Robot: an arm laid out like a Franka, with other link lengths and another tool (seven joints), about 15 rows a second.
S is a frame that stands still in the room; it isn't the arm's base.
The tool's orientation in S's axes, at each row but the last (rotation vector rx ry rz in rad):
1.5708 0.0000 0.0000
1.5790 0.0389 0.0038
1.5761 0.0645 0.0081
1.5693 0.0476 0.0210
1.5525 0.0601 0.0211
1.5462 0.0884 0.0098
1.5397 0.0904 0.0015
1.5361 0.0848 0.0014
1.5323 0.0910 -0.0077
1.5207 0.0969 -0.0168
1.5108 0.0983 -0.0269
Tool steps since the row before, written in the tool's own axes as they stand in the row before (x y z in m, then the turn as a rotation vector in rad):
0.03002 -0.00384 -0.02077 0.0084 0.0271 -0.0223
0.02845 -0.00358 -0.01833 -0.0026 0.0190 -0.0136
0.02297 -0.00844 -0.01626 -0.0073 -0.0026 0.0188
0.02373 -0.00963 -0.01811 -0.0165 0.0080 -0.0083
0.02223 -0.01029 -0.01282 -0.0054 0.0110 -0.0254
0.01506 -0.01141 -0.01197 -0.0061 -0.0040 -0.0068
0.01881 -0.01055 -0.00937 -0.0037 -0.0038 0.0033
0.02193 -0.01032 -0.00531 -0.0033 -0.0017 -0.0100
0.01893 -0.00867 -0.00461 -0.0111 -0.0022 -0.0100
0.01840 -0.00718 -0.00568 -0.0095 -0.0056 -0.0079
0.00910 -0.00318 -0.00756 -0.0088 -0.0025 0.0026
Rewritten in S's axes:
0.03002 0.02077 -0.00384 0.0084 0.0223 0.0271
0.02786 0.01913 -0.00405 -0.0025 0.0134 0.0192
0.02188 0.01735 -0.00915 -0.0065 -0.0191 -0.0025
0.02275 0.01911 -0.01005 -0.0167 0.0076 0.0083
0.02128 0.01376 -0.01107 -0.0064 0.0253 0.0107
0.01369 0.01259 -0.01242 -0.0067 0.0063 -0.0038
0.01760 0.01010 -0.01188 -0.0037 -0.0036 -0.0035
0.02103 0.00612 -0.01166 -0.0039 0.0097 -0.0018
0.01808 0.00525 -0.01002 -0.0117 0.0093 -0.0018
0.01751 0.00621 -0.00878 -0.0103 0.0071 -0.0052
0.00845 0.00774 -0.00434 -0.0088 -0.0031 -0.0016

